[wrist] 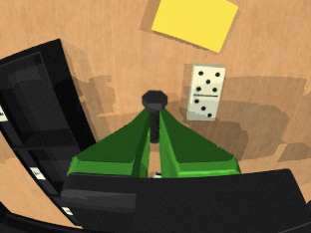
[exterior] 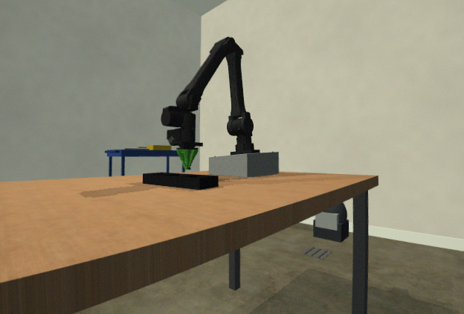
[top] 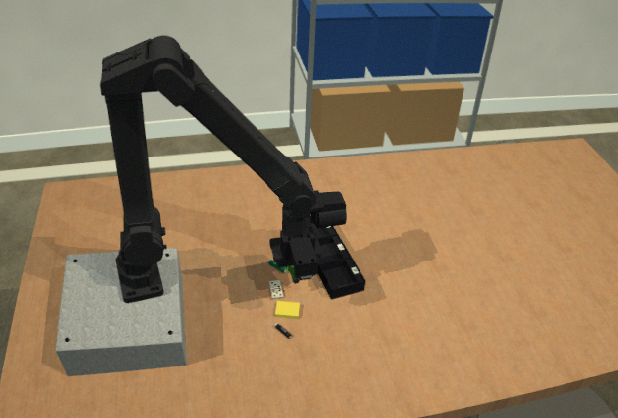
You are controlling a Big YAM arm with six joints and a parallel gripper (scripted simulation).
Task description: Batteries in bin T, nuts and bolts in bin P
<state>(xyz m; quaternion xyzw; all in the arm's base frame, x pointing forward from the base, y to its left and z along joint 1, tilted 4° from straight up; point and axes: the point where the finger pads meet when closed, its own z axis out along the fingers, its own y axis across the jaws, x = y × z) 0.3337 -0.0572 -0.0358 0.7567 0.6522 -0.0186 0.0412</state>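
My gripper is now 4 cm past the white domino, 4 cm above it and 1 cm to the right of it. From my hand the other things lie so: yellow block: 5 cm to the right, 4 cm below, 4 cm behind; then dark bolt: 1 cm to the right; then green battery: 8 cm to the left, 4 cm below, 1 cm behind.
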